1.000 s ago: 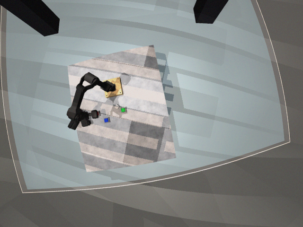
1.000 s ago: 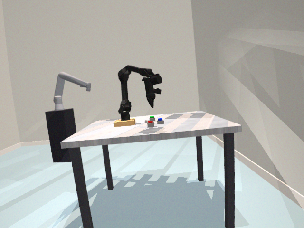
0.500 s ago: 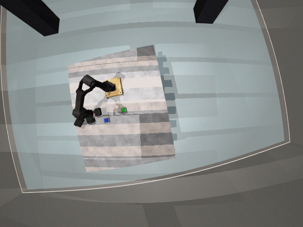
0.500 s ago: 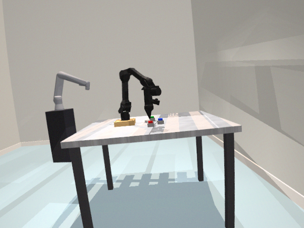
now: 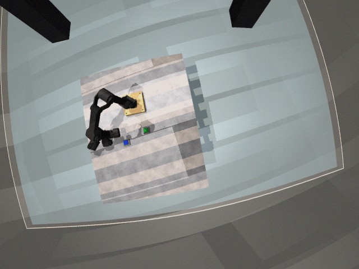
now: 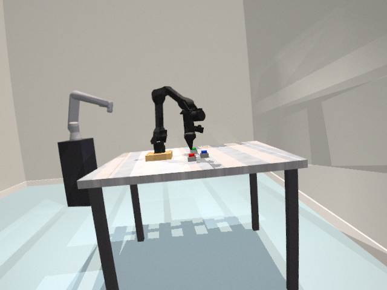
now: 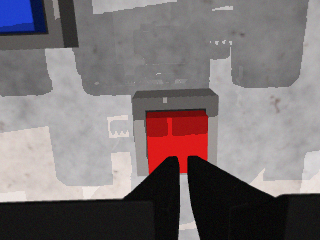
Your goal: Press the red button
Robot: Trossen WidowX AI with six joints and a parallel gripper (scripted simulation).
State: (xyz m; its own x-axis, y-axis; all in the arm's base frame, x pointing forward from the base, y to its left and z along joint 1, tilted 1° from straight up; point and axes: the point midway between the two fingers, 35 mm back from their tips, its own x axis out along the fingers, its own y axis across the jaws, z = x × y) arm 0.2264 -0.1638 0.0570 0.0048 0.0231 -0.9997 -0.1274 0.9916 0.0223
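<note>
The red button is 3 cm below my gripper tip. Also, from my gripper tip: green button: 2 cm behind, 25 cm to the left, 3 cm below; blue button: 6 cm ahead, 9 cm to the left, 3 cm below.
</note>
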